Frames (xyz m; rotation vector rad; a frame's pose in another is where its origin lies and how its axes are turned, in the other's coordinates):
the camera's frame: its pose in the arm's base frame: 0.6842 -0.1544 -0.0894 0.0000 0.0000 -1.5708
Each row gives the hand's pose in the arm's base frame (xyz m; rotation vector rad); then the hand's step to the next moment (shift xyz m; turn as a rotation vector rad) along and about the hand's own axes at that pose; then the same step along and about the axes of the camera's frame.
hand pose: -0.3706 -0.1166 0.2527 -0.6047 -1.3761 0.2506
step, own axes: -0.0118 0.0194 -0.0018 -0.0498 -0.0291 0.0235
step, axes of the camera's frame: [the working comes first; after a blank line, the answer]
step, axes of the arm's base frame: 0.0028 0.0096 -0.0205 -0.0376 -0.0432 -0.0245

-0.0096 0.0028 -0.0205 0.0432 -0.0376 -0.0245
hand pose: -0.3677 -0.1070 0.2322 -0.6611 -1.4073 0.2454
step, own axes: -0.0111 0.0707 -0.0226 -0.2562 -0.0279 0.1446
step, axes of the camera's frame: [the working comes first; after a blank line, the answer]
step, axes of the arm's base frame: 0.0354 0.0442 -0.0493 -0.1894 -0.1182 -0.1936

-0.0442 0.0354 -0.0493 0.1182 -0.1894 -0.1936
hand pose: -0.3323 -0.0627 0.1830 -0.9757 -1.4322 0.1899
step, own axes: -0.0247 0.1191 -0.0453 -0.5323 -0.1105 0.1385
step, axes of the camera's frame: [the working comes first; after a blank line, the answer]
step, axes of the arm's base frame: 0.0865 0.0375 -0.0892 -0.2736 -0.3505 -0.3421

-0.0375 0.0865 -0.0892 0.3505 -0.2736 -0.3421
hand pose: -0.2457 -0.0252 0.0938 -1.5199 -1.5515 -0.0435
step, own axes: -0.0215 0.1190 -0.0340 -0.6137 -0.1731 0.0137
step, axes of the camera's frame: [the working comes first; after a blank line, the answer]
step, axes of the arm's base frame: 0.1100 -0.0091 -0.0599 -0.2692 -0.5022 -0.2866

0.0091 0.1100 -0.0599 0.5022 -0.2692 -0.2866
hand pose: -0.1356 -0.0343 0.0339 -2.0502 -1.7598 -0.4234
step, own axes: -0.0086 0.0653 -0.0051 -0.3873 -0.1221 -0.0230
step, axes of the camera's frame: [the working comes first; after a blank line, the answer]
step, axes of the arm's base frame: 0.0632 -0.0180 -0.0065 -0.1816 -0.3308 -0.1519

0.0180 0.0632 -0.0065 0.3308 -0.1816 -0.1519
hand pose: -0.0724 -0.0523 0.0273 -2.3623 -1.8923 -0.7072
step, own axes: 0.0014 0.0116 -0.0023 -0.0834 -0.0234 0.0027
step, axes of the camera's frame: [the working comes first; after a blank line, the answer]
step, axes of the arm's base frame: 0.0103 -0.0024 0.0055 -0.0339 -0.0697 -0.0388

0.0024 0.0103 0.0055 0.0697 -0.0339 -0.0388
